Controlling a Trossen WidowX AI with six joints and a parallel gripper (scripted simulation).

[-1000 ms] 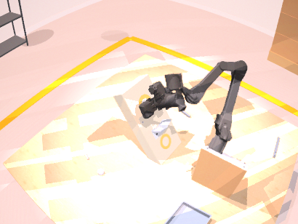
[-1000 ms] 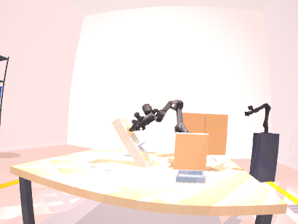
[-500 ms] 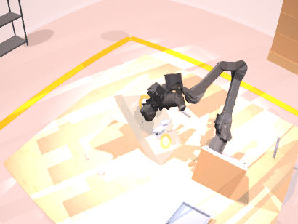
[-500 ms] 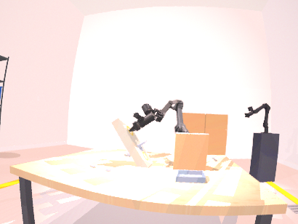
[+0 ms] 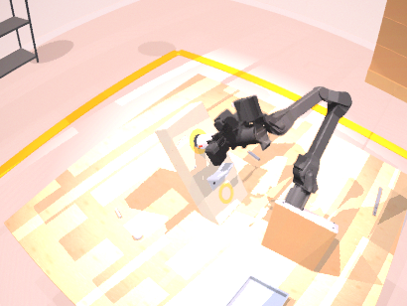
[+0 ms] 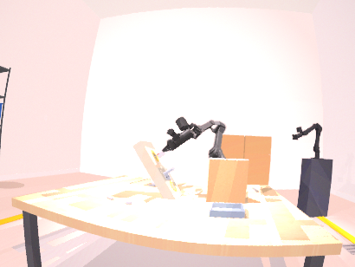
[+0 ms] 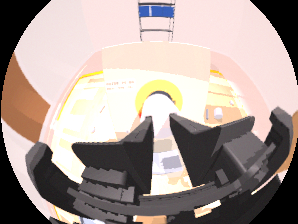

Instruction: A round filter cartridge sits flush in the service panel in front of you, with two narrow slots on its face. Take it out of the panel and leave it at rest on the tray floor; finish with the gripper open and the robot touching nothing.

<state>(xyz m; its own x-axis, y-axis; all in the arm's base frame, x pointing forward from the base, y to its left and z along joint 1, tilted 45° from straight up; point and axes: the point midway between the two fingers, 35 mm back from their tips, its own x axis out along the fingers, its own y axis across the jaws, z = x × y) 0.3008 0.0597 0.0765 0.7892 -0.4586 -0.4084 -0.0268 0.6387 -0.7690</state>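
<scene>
Right now my gripper tip is 10 mm short of the round filter cartridge and 10 mm above it. Also, from my gripper tip: grey-blue tray 380 mm behind, 300 mm to the left, 250 mm below; service panel 10 mm ahead, 110 mm below.
</scene>
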